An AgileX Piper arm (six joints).
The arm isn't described. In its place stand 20 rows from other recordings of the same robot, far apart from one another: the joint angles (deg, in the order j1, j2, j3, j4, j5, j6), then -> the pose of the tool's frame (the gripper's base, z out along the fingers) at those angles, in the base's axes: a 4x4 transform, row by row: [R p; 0 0 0 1], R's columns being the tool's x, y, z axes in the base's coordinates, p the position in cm.
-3.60 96.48 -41.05 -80.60 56.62 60.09 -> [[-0.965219 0.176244 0.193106 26.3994], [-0.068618 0.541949 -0.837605 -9.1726], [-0.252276 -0.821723 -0.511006 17.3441], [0 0 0 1]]
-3.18 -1.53 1.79 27.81 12.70 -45.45 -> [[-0.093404 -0.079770 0.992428 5.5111], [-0.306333 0.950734 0.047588 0.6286], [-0.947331 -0.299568 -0.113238 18.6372], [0 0 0 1]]
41.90 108.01 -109.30 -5.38 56.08 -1.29 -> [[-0.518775 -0.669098 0.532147 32.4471], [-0.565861 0.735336 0.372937 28.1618], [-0.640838 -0.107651 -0.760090 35.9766], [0 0 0 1]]
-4.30 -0.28 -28.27 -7.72 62.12 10.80 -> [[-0.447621 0.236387 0.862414 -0.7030], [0.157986 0.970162 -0.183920 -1.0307], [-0.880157 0.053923 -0.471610 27.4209], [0 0 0 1]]
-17.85 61.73 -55.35 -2.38 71.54 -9.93 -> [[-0.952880 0.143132 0.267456 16.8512], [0.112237 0.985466 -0.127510 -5.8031], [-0.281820 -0.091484 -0.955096 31.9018], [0 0 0 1]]
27.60 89.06 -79.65 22.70 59.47 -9.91 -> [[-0.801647 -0.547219 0.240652 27.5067], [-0.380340 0.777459 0.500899 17.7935], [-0.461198 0.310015 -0.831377 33.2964], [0 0 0 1]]
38.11 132.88 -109.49 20.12 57.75 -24.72 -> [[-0.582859 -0.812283 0.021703 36.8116], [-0.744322 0.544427 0.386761 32.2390], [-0.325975 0.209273 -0.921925 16.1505], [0 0 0 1]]
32.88 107.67 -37.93 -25.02 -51.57 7.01 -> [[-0.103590 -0.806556 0.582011 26.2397], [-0.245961 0.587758 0.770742 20.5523], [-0.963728 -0.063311 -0.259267 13.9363], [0 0 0 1]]
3.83 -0.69 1.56 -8.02 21.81 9.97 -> [[-0.300343 -0.004190 0.953822 5.2546], [0.023855 0.999645 0.011903 -0.1210], [-0.953533 0.026328 -0.300136 17.0871], [0 0 0 1]]
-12.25 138.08 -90.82 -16.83 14.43 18.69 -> [[-0.800079 0.284169 0.528320 47.4427], [0.215782 0.958066 -0.188541 -10.9727], [-0.559743 -0.036846 -0.827847 5.5232], [0 0 0 1]]
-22.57 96.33 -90.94 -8.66 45.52 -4.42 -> [[-0.730795 0.323122 0.601274 35.0588], [0.107335 0.924302 -0.366259 -15.6308], [-0.674105 -0.203123 -0.710157 35.5059], [0 0 0 1]]
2.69 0.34 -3.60 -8.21 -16.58 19.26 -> [[0.392252 -0.164564 0.905018 4.5224], [0.215918 0.972851 0.083315 0.5837], [-0.894158 0.162729 0.417135 25.9015], [0 0 0 1]]
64.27 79.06 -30.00 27.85 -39.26 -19.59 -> [[-0.095959 -0.729886 0.676800 13.9641], [-0.097025 0.683558 0.723418 22.7795], [-0.990645 0.003752 -0.136411 23.6596], [0 0 0 1]]
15.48 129.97 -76.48 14.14 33.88 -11.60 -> [[-0.954342 -0.280125 0.103741 38.8803], [-0.260480 0.950388 0.170039 12.0538], [-0.146227 0.135253 -0.979961 5.2231], [0 0 0 1]]
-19.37 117.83 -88.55 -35.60 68.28 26.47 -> [[-0.864055 0.479200 -0.154196 36.6717], [0.483528 0.704846 -0.519031 -18.1091], [-0.140035 -0.523030 -0.840732 19.5121], [0 0 0 1]]
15.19 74.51 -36.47 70.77 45.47 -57.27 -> [[-0.816714 -0.511350 0.267392 20.1878], [-0.137867 0.622879 0.770074 11.8281], [-0.560331 0.592066 -0.579212 23.4449], [0 0 0 1]]
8.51 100.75 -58.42 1.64 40.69 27.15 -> [[-0.923221 0.326506 0.202623 31.8421], [0.342596 0.938194 0.049185 4.9362], [-0.174041 0.114827 -0.978021 16.9654], [0 0 0 1]]
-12.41 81.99 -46.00 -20.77 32.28 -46.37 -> [[-0.643631 -0.642419 0.415977 25.7751], [-0.763151 0.579756 -0.285452 -7.4364], [-0.057786 -0.501179 -0.863412 21.9181], [0 0 0 1]]
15.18 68.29 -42.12 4.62 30.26 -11.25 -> [[-0.711572 -0.379027 0.591611 22.0971], [-0.323848 0.924168 0.202572 6.3781], [-0.623529 -0.047447 -0.780359 25.8573], [0 0 0 1]]
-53.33 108.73 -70.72 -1.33 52.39 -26.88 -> [[-0.900184 0.434243 0.033179 21.1740], [0.430993 0.899204 -0.075351 -28.7183], [-0.062555 -0.053529 -0.996605 16.9172], [0 0 0 1]]
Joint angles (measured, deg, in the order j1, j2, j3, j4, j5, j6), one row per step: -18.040 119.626 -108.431 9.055 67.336 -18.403; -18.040 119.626 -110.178 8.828 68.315 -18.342; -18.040 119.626 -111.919 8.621 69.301 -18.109; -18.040 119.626 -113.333 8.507 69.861 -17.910; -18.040 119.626 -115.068 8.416 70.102 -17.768; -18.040 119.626 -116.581 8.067 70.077 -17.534; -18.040 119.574 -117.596 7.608 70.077 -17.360; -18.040 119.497 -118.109 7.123 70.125 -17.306; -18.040 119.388 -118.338 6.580 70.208 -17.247; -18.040 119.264 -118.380 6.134 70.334 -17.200; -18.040 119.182 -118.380 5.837 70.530 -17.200; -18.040 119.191 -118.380 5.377 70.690 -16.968; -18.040 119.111 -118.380 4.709 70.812 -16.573; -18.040 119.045 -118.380 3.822 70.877 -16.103; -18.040 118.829 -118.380 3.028 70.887 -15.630
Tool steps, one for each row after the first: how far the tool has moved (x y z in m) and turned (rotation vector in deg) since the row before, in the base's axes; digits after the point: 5 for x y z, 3 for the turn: 0.00104 -0.00059 0.00799 -0.423 -0.673 0.115; 0.00081 -0.00049 0.00797 -0.348 -0.658 -0.057; 0.00085 -0.00041 0.00661 -0.304 -0.777 -0.099; 0.00148 -0.00060 0.00837 -0.498 -1.391 -0.096; 0.00130 -0.00097 0.00741 -0.718 -1.350 -0.227; 0.00049 -0.00087 0.00536 -0.697 -0.872 -0.179; -0.00012 -0.00071 0.00304 -0.606 -0.366 -0.071; -0.00052 -0.00067 0.00186 -0.570 -0.076 -0.080; -0.00072 -0.00045 0.00104 -0.417 0.098 -0.060; -0.00065 -0.00024 0.00048 -0.248 0.200 -0.001; -0.00040 -0.00058 -0.00024 -0.290 0.294 -0.230; -0.00072 -0.00081 0.00047 -0.462 0.229 -0.399; -0.00070 -0.00117 0.00039 -0.654 0.246 -0.492; -0.00105 -0.00091 0.00164 -0.629 0.016 -0.494
